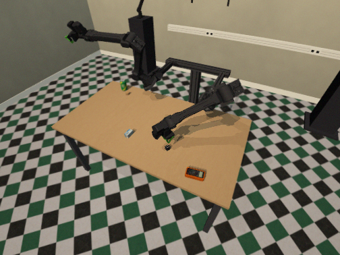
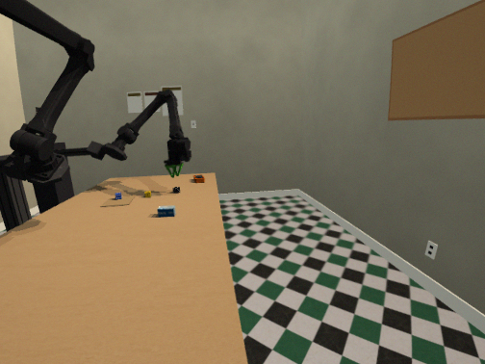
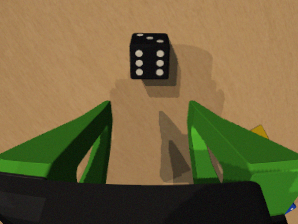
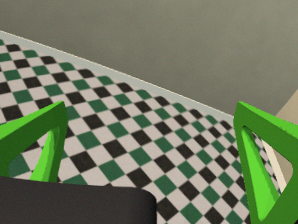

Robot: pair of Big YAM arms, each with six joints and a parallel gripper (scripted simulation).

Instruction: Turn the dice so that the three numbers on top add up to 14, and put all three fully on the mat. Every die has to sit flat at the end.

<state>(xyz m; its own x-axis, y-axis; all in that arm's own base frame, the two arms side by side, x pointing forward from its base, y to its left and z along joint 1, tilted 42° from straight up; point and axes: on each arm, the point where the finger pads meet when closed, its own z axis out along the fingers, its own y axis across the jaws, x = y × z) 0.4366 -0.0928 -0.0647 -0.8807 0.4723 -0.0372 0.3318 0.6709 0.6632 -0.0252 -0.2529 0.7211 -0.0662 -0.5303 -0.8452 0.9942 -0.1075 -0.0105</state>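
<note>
My left hand is 9 cm above the black die. The rest, counted from my left hand: blue die 30 cm behind, 10 cm to the right, 8 cm below; tan mat 28 cm behind, 14 cm to the right, 10 cm below; yellow die 15 cm behind, 7 cm to the right, 9 cm below.
</note>
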